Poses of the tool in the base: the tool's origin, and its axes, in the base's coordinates. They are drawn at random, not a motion.
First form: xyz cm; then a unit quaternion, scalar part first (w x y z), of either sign.
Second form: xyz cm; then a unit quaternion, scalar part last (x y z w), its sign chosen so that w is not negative. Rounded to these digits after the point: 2 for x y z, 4 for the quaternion.
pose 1, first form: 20.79 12.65 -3.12 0.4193 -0.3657 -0.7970 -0.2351
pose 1, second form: 20.79 12.65 -3.12 -0.3657 -0.7970 -0.2351 0.4193
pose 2, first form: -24.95 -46.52 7.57 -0.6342 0.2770 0.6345 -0.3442
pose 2, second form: -24.95 -46.52 7.57 -0.2770 -0.6345 0.3442 0.6342
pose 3, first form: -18.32 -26.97 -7.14 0.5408 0.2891 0.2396 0.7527
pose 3, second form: -18.32 -26.97 -7.14 0.2891 0.2396 0.7527 0.5408
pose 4, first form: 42.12 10.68 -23.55 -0.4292 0.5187 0.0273 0.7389
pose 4, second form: 42.12 10.68 -23.55 -0.5187 -0.0273 -0.7389 0.4292
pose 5, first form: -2.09 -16.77 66.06 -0.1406 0.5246 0.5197 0.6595
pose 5, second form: -2.09 -16.77 66.06 -0.5246 -0.5197 -0.6595 0.1406
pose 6, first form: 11.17 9.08 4.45 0.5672 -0.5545 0.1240 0.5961
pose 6, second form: 11.17 9.08 4.45 -0.5545 0.1240 0.5961 0.5672
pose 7, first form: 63.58 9.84 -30.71 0.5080 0.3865 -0.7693 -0.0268
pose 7, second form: 63.58 9.84 -30.71 0.3865 -0.7693 -0.0268 0.5080
